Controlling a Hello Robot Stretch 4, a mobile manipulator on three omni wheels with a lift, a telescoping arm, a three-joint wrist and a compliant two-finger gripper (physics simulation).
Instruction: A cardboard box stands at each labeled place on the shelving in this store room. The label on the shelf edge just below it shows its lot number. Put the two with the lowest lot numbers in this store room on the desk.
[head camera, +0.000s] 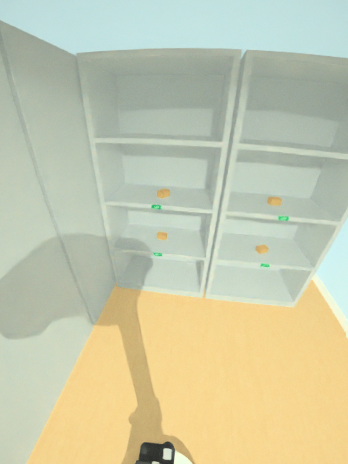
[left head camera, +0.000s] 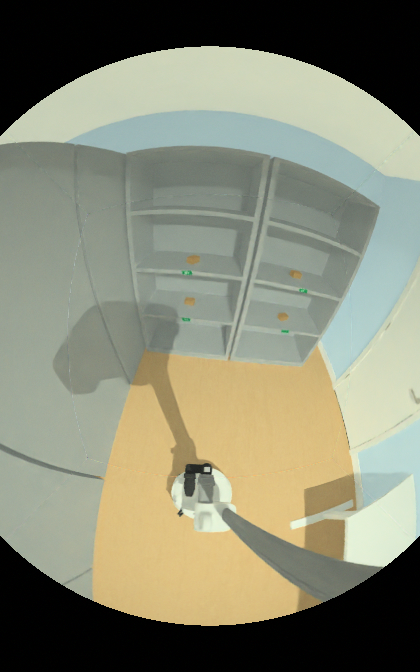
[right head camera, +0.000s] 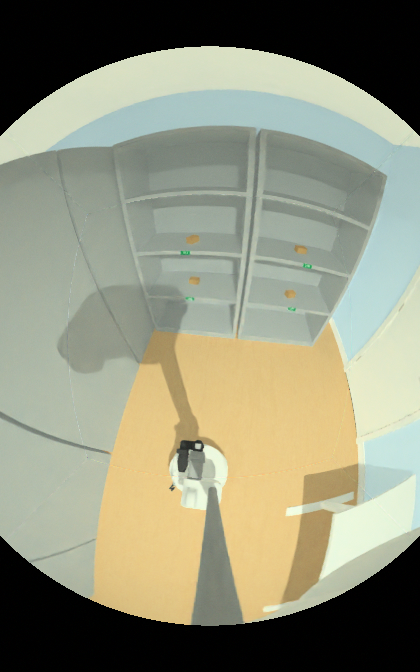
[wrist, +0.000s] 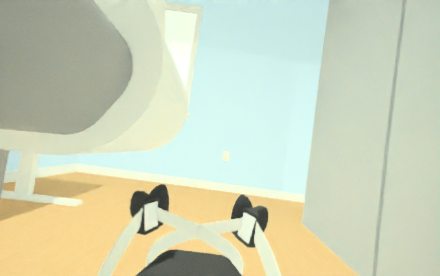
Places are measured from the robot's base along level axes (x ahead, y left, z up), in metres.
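Where they show: gripper, fingertip midpoint: (wrist: 200, 205).
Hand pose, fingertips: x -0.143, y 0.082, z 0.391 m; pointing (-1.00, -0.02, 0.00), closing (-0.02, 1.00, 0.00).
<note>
Each offset is from my fingertips to the top centre of the thing. Level surfaces: height alone.
Four small orange-brown cardboard boxes stand on the shelving: upper left box @(dx +1.680, dy +0.123, dz +0.622 m) (head camera: 163, 193) (left head camera: 193, 259) (right head camera: 193, 239), lower left box @(dx +1.733, dy +0.144, dz +0.164 m) (head camera: 162, 236) (left head camera: 189, 301) (right head camera: 194, 280), upper right box @(dx +1.684, dy -0.794, dz +0.622 m) (head camera: 274, 201) (left head camera: 296, 274) (right head camera: 300, 249) and lower right box @(dx +1.634, dy -0.802, dz +0.164 m) (head camera: 262, 249) (left head camera: 283, 316) (right head camera: 290, 294). Each has a green label on the shelf edge below; the numbers are too small to read. The white desk (left head camera: 380, 535) (right head camera: 367, 530) is at lower right in both side head views. My gripper (wrist: 200, 205) is open and empty, far from the boxes.
Two grey shelf units stand ahead, side by side. A grey panelled wall of units (head camera: 40, 200) (wrist: 350, 125) runs along the left in the head views. A pale door (left head camera: 380, 380) is at the right. My arm's shadow falls across the floor @(dz -0.419 m) (head camera: 225, 375).
</note>
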